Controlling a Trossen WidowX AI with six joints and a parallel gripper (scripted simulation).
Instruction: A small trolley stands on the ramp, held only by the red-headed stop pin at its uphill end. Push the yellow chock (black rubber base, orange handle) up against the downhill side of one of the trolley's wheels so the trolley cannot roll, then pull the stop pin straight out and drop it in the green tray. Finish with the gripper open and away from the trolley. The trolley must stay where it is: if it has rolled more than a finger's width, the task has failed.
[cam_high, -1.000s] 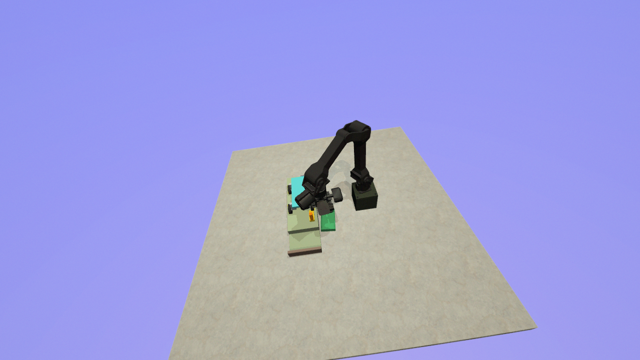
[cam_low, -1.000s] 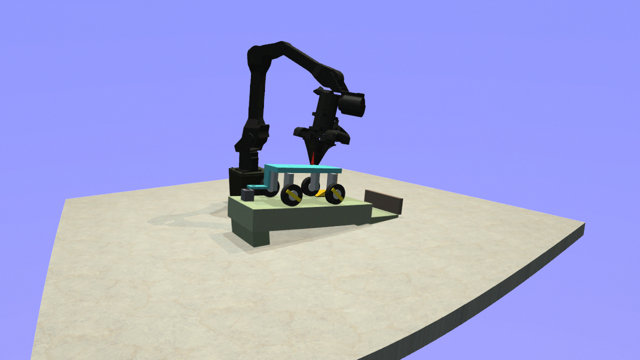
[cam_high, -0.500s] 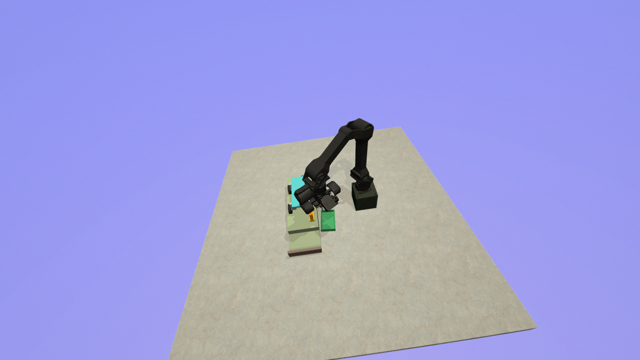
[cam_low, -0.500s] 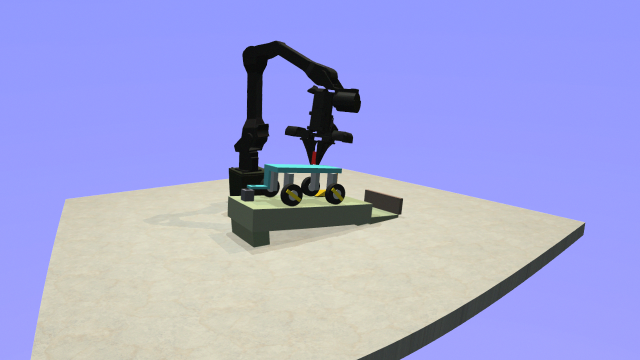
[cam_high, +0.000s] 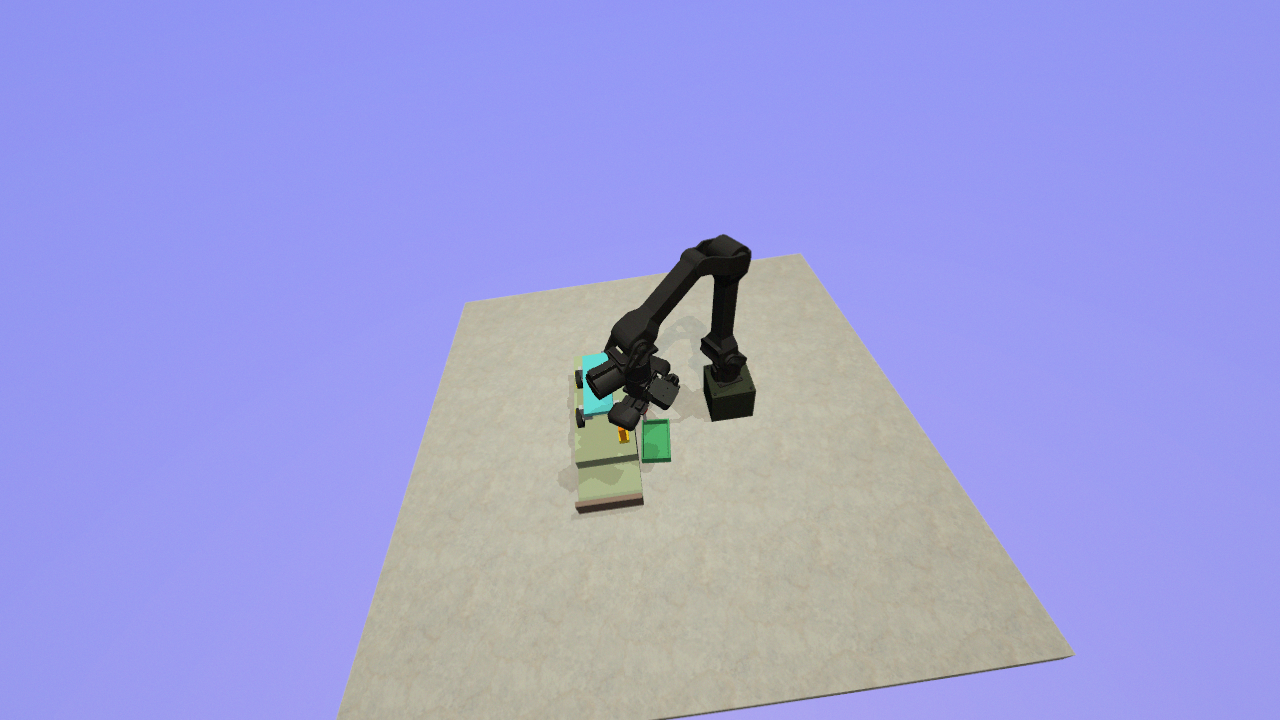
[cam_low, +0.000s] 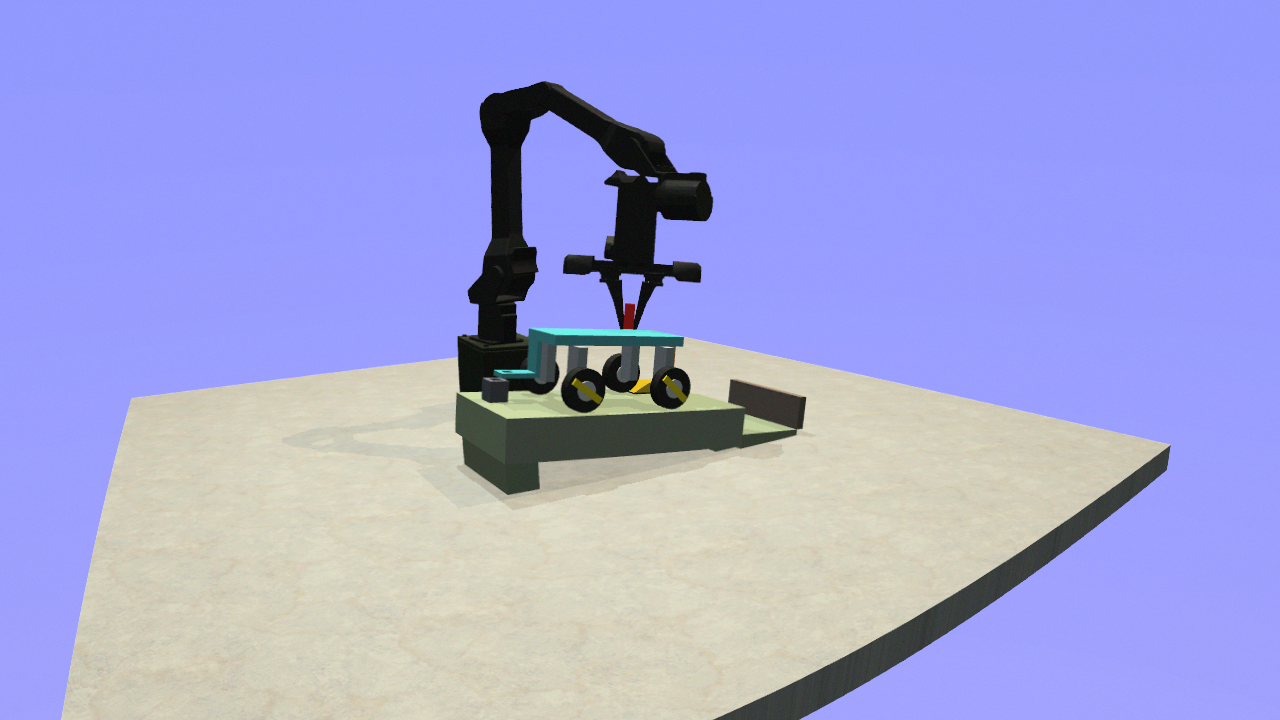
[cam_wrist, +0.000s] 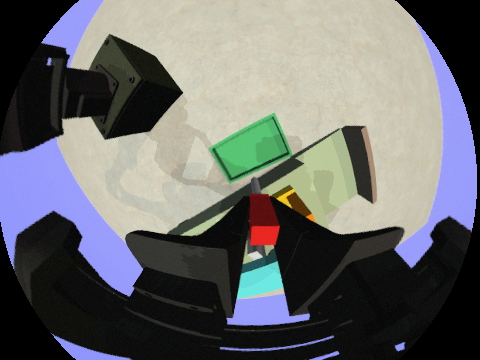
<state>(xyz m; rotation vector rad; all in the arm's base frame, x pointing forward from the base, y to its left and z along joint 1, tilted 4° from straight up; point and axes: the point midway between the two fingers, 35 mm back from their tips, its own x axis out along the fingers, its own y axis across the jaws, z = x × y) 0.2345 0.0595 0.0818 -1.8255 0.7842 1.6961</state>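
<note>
Now: gripper tip 2 cm past the green tray and 14 cm above it. From my gripper tip the other things lie so: red-headed stop pin (right at my gripper tip); trolley (8 cm ahead, 12 cm to the right, 3 cm below); yellow chock (6 cm ahead, 1 cm to the right, 6 cm below).
</note>
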